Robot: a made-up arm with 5 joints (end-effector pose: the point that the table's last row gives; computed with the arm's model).
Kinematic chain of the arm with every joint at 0, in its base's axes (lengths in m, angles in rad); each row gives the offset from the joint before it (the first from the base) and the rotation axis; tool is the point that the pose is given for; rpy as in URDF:
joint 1: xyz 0 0 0.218 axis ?
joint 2: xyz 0 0 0 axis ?
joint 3: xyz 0.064 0 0.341 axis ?
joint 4: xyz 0.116 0 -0.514 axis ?
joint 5: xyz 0.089 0 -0.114 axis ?
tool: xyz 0 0 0 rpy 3.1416 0 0
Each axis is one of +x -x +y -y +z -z.
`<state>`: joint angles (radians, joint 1 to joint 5).
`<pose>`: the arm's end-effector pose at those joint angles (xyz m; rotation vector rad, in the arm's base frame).
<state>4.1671 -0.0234 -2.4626 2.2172 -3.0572</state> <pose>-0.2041 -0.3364 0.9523 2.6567 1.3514 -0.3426</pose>
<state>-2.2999 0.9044 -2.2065 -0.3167 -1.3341</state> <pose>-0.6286 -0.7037 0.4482 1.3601 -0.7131 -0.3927</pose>
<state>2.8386 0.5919 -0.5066 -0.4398 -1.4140</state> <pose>-0.4182 0.1307 -0.1327 1.5211 -2.4505 -0.3910</pose>
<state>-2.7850 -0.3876 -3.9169 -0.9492 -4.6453</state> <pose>0.5991 0.2232 0.5203 1.4041 1.8833 1.1160</pose>
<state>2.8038 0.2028 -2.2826 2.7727 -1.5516</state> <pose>-0.4900 0.1721 0.7463 -1.5004 2.1609 -0.7696</pose>
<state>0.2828 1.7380 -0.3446 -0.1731 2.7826</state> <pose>-0.2270 -0.0660 -0.2295 0.6061 -1.8235 -0.0512</pose>
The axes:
joint 1: +z
joint 2: +y
joint 3: +y
joint 4: +y
joint 5: -z

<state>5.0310 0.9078 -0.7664 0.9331 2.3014</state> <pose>0.0917 -0.2780 -0.2803 -0.4769 -2.2822 -1.2021</pose>
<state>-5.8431 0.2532 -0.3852 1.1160 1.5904</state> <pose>0.2573 0.1211 -0.0994 1.8698 -1.2121 -0.6299</pose>
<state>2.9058 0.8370 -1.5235 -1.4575 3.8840</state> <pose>-0.7381 0.1773 0.2114 1.1679 -0.6216 -2.3512</pose>
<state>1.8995 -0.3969 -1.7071 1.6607 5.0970</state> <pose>-0.1421 0.4166 0.8536 -0.0817 -2.9223 -0.6173</pose>
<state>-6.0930 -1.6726 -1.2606 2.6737 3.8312</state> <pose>-0.2333 -0.0449 0.6865 0.7173 2.8124 0.1613</pose>
